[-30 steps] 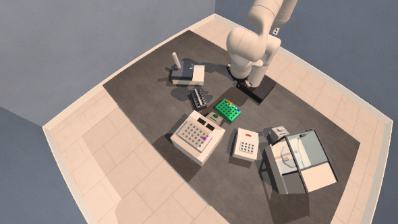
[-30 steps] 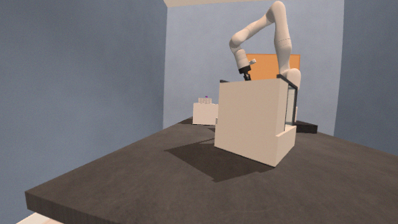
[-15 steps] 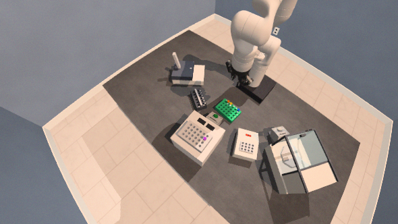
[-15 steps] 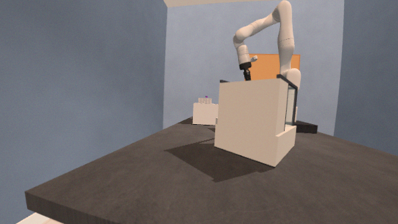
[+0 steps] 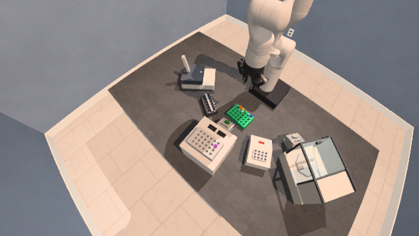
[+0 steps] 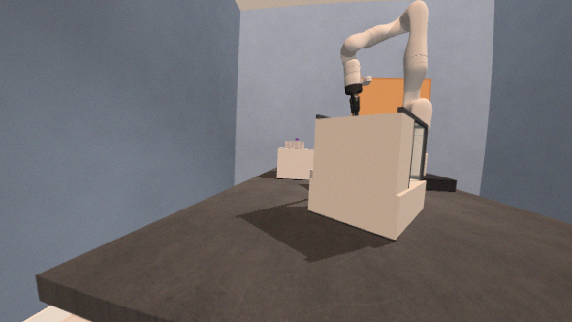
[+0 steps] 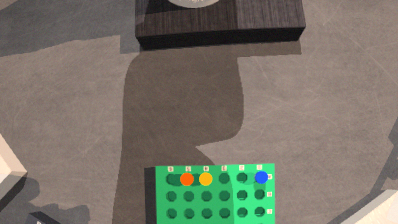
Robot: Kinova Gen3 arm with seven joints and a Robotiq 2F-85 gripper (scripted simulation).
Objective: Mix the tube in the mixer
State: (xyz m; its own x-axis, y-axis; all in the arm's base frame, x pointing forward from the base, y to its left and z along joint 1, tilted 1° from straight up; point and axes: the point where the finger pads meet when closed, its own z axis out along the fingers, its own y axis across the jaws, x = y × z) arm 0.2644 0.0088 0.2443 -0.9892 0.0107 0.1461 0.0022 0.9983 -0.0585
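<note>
Now: the orange-capped tube 26 cm below my hand, 3 cm behind it and 2 cm to the right of it. Also, from my hand: green tube rack: 28 cm below, 1 cm to the left; then blue-capped tube: 26 cm below, 6 cm to the left, 3 cm behind; then green start key: 22 cm below, 10 cm ahead.
</note>
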